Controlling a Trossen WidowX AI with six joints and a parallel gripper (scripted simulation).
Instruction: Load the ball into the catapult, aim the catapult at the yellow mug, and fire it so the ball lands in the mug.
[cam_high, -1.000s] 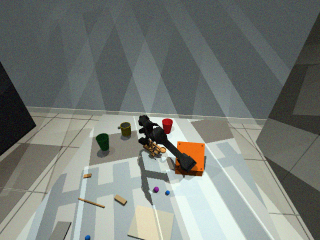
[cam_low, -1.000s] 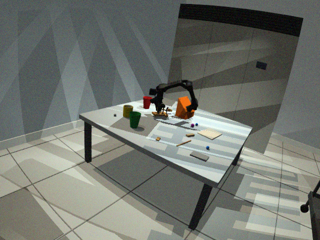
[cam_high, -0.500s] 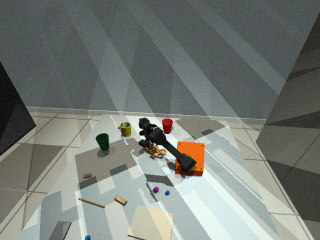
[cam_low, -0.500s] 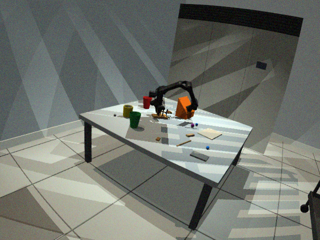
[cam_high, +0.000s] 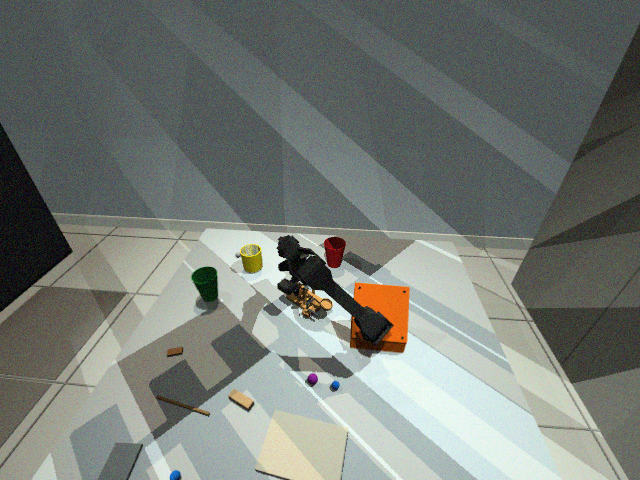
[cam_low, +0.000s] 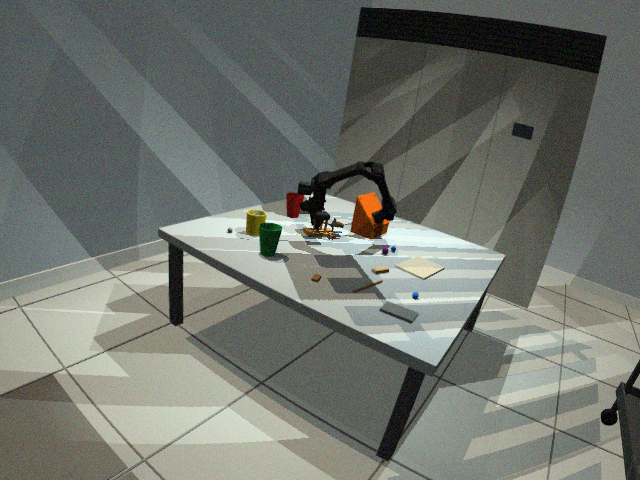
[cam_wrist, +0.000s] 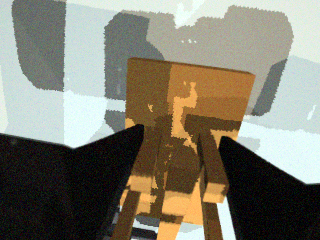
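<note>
Right now my gripper tip is 35 cm to the right of the purple ball, 9 cm past it and 2 cm above it. The rest, counted from my gripper tip: yellow mug 24 cm ahead, 16 cm to the right; then wooden catapult 5 cm to the left, 5 cm behind, 2 cm above; then red cup 23 cm to the right, 12 cm behind.
</note>
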